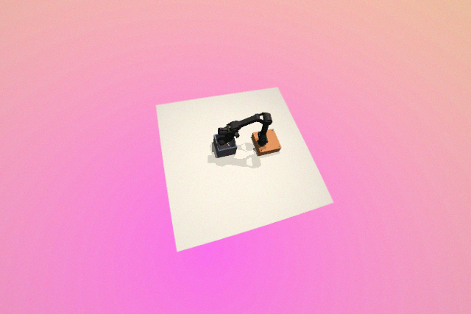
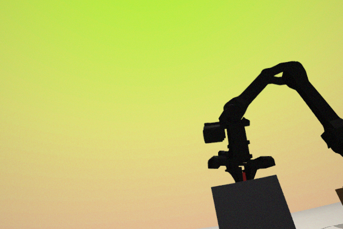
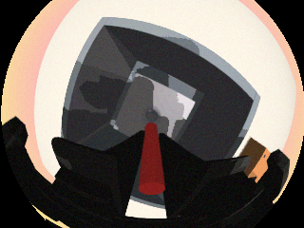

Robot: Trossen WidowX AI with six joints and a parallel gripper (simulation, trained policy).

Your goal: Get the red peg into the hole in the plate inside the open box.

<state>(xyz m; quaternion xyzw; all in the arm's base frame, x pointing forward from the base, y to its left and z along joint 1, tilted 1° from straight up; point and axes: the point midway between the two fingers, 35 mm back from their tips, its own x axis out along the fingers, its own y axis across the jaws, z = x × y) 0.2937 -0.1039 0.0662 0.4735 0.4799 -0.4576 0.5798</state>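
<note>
Now: the red peg 20 mm above my gripper tip. Also, from my gripper tip: light plate 10 mm ahead, 10 mm to the right, 70 mm below.
</note>
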